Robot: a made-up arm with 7 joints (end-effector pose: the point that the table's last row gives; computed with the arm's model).
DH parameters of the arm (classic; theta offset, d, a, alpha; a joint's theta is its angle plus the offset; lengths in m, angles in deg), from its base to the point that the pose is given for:
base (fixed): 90 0.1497 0 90
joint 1: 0 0.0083 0.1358 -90
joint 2: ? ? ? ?
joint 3: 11.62 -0.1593 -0.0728 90
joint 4: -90 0.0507 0.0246 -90
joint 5: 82.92 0 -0.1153 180
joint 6: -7.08 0.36 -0.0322 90
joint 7: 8.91 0 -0.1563 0
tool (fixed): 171.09 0.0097 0 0
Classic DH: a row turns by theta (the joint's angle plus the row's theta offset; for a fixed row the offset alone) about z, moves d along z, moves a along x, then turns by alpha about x.
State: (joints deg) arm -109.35 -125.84 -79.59 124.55 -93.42 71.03 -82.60
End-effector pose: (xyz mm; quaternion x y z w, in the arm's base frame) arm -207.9 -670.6 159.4 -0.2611 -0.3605 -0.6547 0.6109
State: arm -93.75 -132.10 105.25 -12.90 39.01 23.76 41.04
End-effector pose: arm -67.8 -210.4 211.2 -0.7275 0.1953 -0.0522 0.6557
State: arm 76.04 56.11 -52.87 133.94 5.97 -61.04 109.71
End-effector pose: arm 370.2 324.3 69.3 -0.3482 0.7228 -0.1362 0.5812
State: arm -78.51 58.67 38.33 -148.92 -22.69 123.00 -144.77
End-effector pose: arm -116.4 119.1 66.8 0.0015 0.4253 0.6982 0.5759
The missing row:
joint 2: -11.62 0 -0.2963 0
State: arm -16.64 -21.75 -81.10 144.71 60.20 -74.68 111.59
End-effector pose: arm -31.1 -353.0 30.0 0.1504 -0.2993 0.9395 0.0714
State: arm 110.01 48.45 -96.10 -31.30 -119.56 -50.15 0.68
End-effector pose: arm 41.4 -113.1 -194.8 0.4002 -0.0918 -0.4355 0.8011
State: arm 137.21 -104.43 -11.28 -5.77 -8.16 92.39 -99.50
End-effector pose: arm -846.9 -233.7 466.3 -0.1965 0.3016 -0.9301 0.0735
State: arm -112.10 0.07 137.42 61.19 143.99 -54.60 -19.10
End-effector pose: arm 249.8 -432.9 478.1 0.0569 -0.1656 -0.0008 0.9845
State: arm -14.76 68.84 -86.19 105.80 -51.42 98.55 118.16
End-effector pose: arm 397.5 -209.0 -203.7 -0.5463 -0.4560 -0.3146 0.6283
